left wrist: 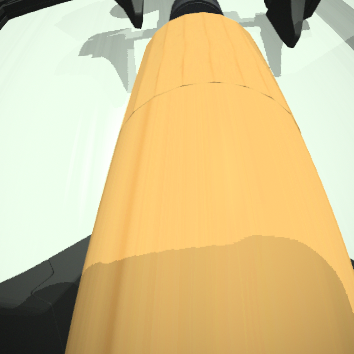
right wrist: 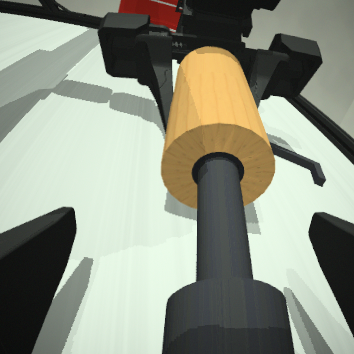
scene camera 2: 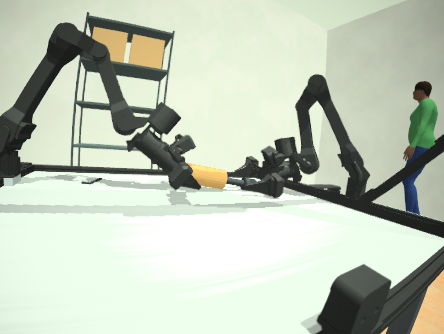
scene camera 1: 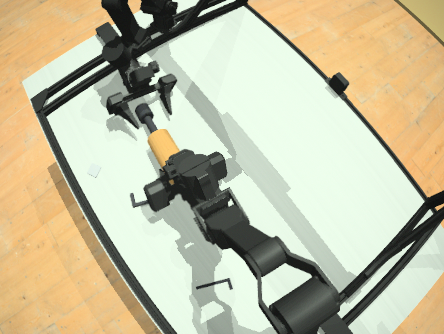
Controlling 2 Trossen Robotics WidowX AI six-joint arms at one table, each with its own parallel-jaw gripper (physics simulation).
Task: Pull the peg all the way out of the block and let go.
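Seen in the pictures: left gripper, fingertip midpoint: (scene camera 2: 197, 184); right gripper, fingertip midpoint: (right wrist: 196, 222) (scene camera 2: 237, 180) (scene camera 1: 155, 121); left arm's base, origin of the base link: (scene camera 2: 3, 175); right arm's base, origin of the base link: (scene camera 2: 354, 198) (scene camera 1: 163, 24).
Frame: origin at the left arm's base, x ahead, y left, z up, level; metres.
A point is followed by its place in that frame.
An orange wooden cylindrical block (scene camera 1: 163, 145) {x 0.528, y -0.086, z 0.047 m} (scene camera 2: 209, 177) {x 0.514, y -0.112, z 0.024 m} (left wrist: 210, 175) {x 0.483, y -0.079, z 0.053 m} (right wrist: 215, 100) {x 0.550, y -0.101, z 0.043 m} lies along the grip of my left gripper (scene camera 1: 172, 169) {x 0.499, y -0.076, z -0.003 m} (scene camera 2: 192, 180) {x 0.499, y -0.076, z -0.003 m}, which is shut on its far part. A dark peg (scene camera 1: 144, 111) {x 0.644, y -0.109, z 0.023 m} (right wrist: 220, 225) {x 0.609, y -0.106, z 0.017 m} sticks out of the hole in the block's free end. Its shaft is partly exposed and ends in a thick knob; the inner end is hidden in the block. My right gripper (scene camera 1: 154, 123) {x 0.606, y -0.114, z 0.015 m} (right wrist: 196, 222) {x 0.606, y -0.114, z 0.015 m} is open and empty, its fingers apart on either side of the peg, not touching it. Its fingertips also show at the top of the left wrist view.
One L-shaped dark key (scene camera 1: 215, 284) {x 0.224, y 0.026, z -0.013 m} lies lower in scene camera 1; another (scene camera 1: 133, 201) {x 0.490, y 0.046, z -0.011 m} (right wrist: 300, 160) {x 0.480, y 0.033, z -0.014 m} lies beside the left gripper. A small pale square (scene camera 1: 94, 170) {x 0.622, y 0.079, z -0.016 m} lies near the table edge. Black rails border the table, with a black box (scene camera 1: 338, 83) {x 0.384, y -0.567, z 0.023 m} (scene camera 2: 356, 300) {x 0.362, y -0.587, z 0.030 m} at one rail.
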